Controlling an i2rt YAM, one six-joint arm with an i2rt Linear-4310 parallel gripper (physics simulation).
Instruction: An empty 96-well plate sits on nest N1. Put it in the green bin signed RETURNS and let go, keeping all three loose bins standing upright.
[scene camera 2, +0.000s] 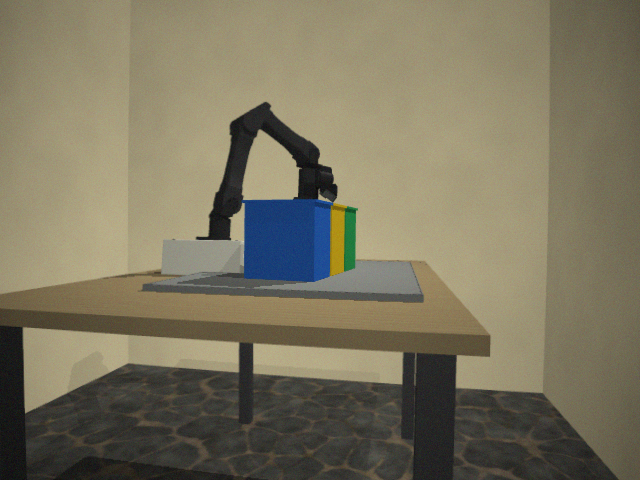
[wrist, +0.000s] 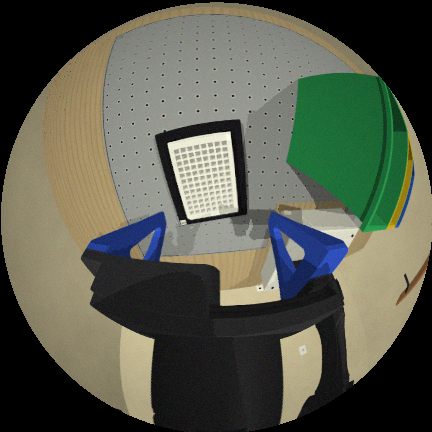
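Note:
Visible to me: my gripper (wrist: 216, 217); a green bin (scene camera 2: 350, 213) (wrist: 342, 137); a blue bin (scene camera 2: 289, 240); a yellow bin (scene camera 2: 337, 221); a white 96-well plate (wrist: 203, 165), which scene camera 2 does not show, as it is hidden by the blue bin; and a black nest (wrist: 213, 126).

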